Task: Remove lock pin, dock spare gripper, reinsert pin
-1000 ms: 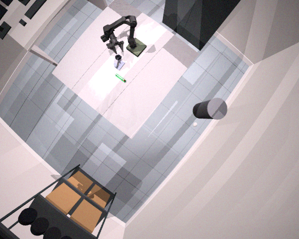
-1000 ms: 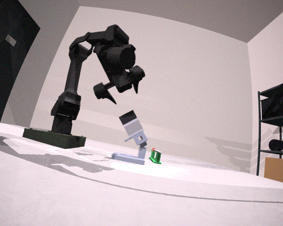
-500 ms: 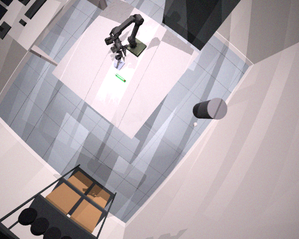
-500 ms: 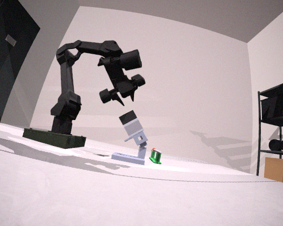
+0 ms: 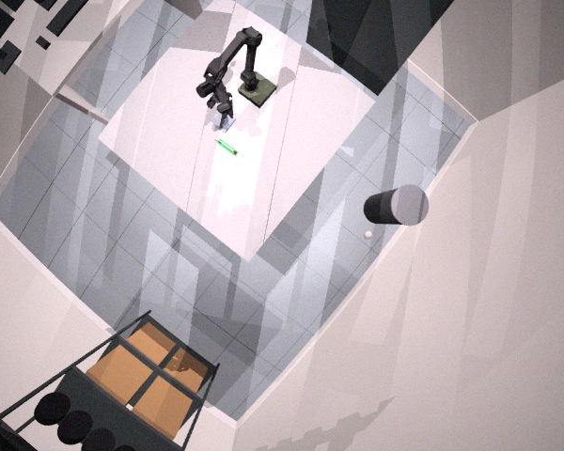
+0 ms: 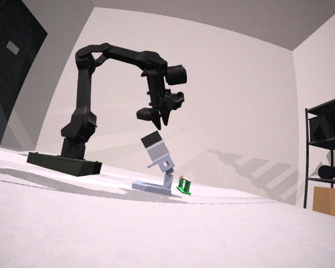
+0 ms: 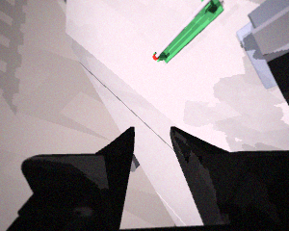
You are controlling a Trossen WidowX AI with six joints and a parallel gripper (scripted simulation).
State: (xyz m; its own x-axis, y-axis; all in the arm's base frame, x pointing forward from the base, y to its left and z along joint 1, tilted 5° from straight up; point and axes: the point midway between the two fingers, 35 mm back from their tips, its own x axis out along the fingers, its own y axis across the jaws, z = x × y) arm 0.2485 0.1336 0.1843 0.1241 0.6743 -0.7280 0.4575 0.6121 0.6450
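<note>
Right now my gripper tip is 20 cm above the green stand, 12 cm short of it and 2 cm to the right of it. Round my gripper tip: spare gripper (11 cm to the right, 10 cm below, 2 cm ahead); mount socket (17 cm below, 10 cm to the right, 4 cm ahead).
</note>
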